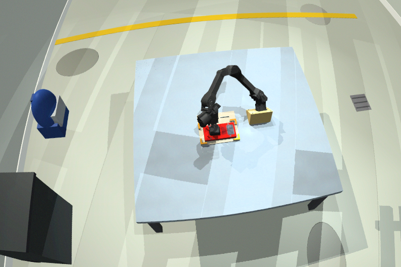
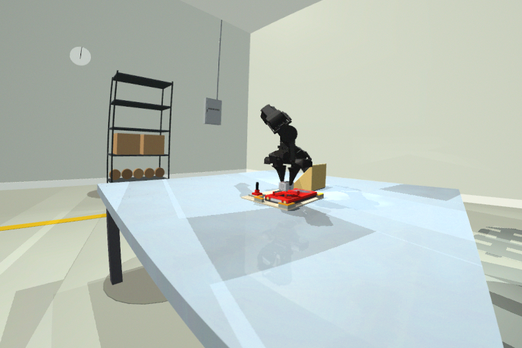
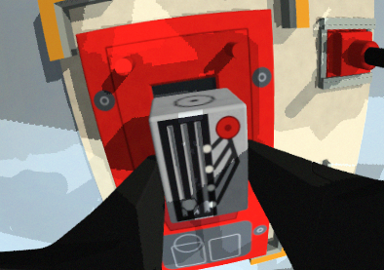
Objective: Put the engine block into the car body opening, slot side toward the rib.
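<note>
Right now the beige fixture plate is 50 mm below my gripper tip, 30 mm behind it and 20 mm to the right of it. Also, from my gripper tip: grey engine block 10 mm below.
</note>
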